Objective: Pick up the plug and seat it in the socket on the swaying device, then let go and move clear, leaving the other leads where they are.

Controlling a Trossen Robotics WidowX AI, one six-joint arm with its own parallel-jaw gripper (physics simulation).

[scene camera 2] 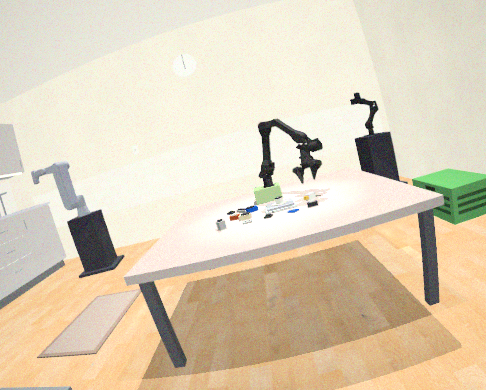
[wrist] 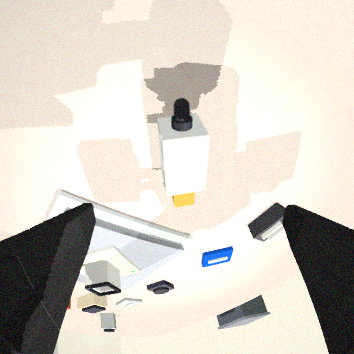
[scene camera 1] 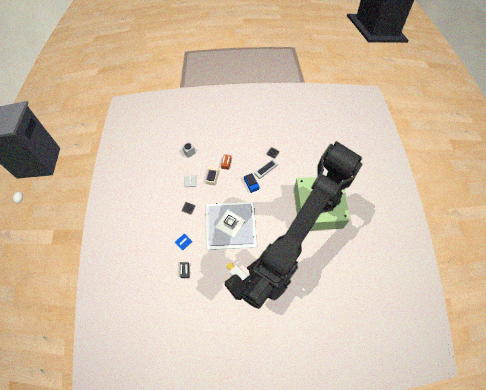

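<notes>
The plug (scene camera 1: 239, 271) (scene camera 2: 311, 197) (wrist: 185, 165), a white block with a yellow tip and a black stub at its rear, lies on the table. The swaying device is a pale tray (scene camera 1: 251, 238) (wrist: 142, 252) with a raised white socket (scene camera 1: 230, 220) (scene camera 2: 279, 200) (wrist: 103, 281), whose square opening has a black rim. The plug lies beside the tray, apart from it. My gripper (scene camera 2: 308, 180) (wrist: 192, 214) is open and empty above the table, near the plug. In the wrist view the plug shows between and beyond the fingertips. In scene camera 1 the hand covers the fingertip gap.
A blue slotted piece (scene camera 1: 183, 241) (wrist: 217, 256) and a black connector (scene camera 1: 184, 270) (wrist: 266, 222) lie near the tray and plug. An orange piece (scene camera 1: 226, 161), a beige one (scene camera 1: 211, 176), a blue-black one (scene camera 1: 251, 183) and a grey cylinder (scene camera 1: 188, 149) lie farther off. The arm stands on a green base (scene camera 1: 327, 218) (scene camera 2: 268, 194).
</notes>
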